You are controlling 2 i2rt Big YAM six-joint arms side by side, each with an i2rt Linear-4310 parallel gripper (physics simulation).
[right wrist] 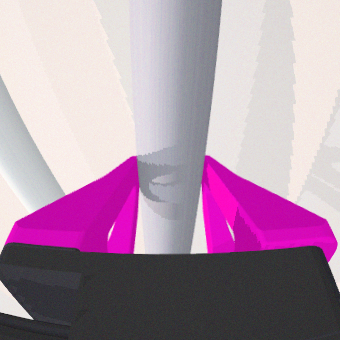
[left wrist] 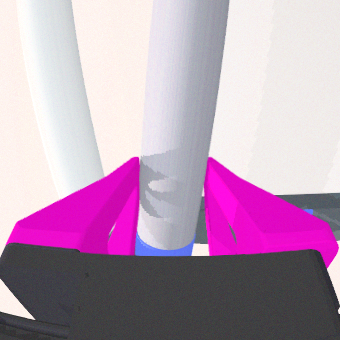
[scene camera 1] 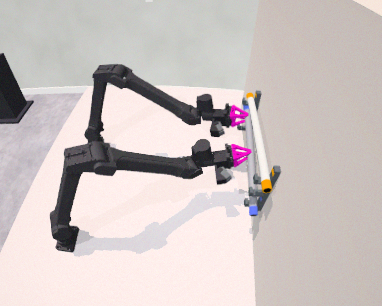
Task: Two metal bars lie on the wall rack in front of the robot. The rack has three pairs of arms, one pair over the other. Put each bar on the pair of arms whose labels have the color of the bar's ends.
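Observation:
A grey bar with blue ends (scene camera 1: 251, 175) (left wrist: 180, 100) (right wrist: 172, 100) runs along the front of the wall rack (scene camera 1: 277, 170) (left wrist: 322, 200). My left gripper (scene camera 1: 247, 114) (left wrist: 171, 168) is shut on it near its upper blue end in the scene view. My right gripper (scene camera 1: 250, 151) (right wrist: 169, 166) is shut on the same bar farther down. Whether the bar touches the rack's arms cannot be told. A whitish bar with orange ends (scene camera 1: 259, 140) lies on rack arms beside orange labels; its pale tube also shows in the left wrist view (left wrist: 55, 100) and the right wrist view (right wrist: 15, 155).
The wall (scene camera 1: 320, 150) stands right behind the rack. The orange-ended bar is close beside the held bar, on the wall side. A blue label (scene camera 1: 260, 199) (left wrist: 309, 212) shows on the rack. Short rack arms stick out near the lower bar ends in the scene view.

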